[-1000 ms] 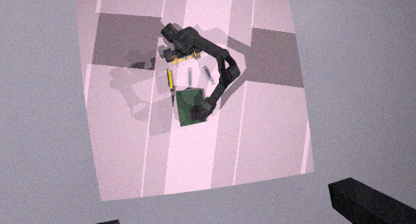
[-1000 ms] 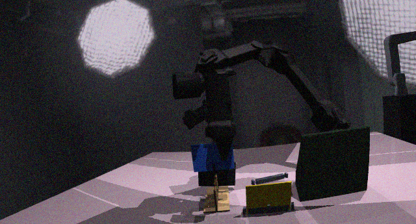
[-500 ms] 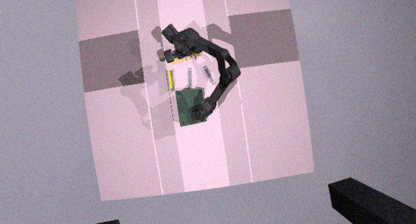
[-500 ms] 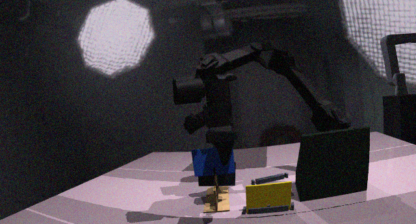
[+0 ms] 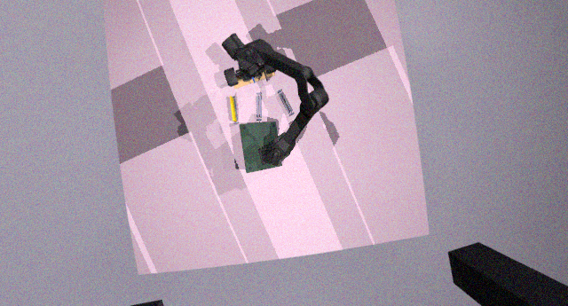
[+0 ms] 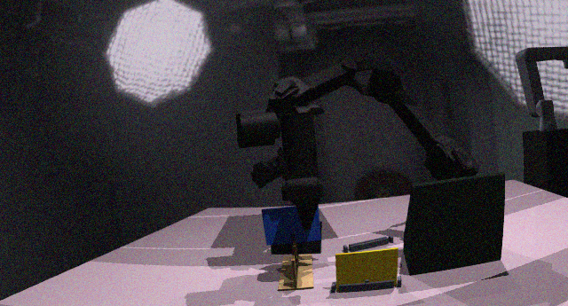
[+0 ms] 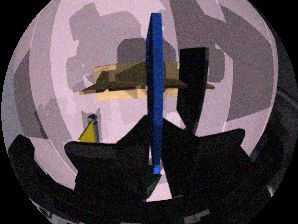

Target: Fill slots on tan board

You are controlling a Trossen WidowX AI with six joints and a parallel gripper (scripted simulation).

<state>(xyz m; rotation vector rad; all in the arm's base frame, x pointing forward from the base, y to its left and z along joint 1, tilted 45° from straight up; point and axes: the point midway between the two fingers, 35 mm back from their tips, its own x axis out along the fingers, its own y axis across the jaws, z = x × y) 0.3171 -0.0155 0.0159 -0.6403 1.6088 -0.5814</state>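
Right now the tan board is 60 mm below my gripper tip and 20 mm ahead of it. Round my gripper tip: yellow board 110 mm to the left, 100 mm behind, 60 mm below; blue board 30 mm ahead; black board 50 mm to the right, 40 mm below, 30 mm ahead.
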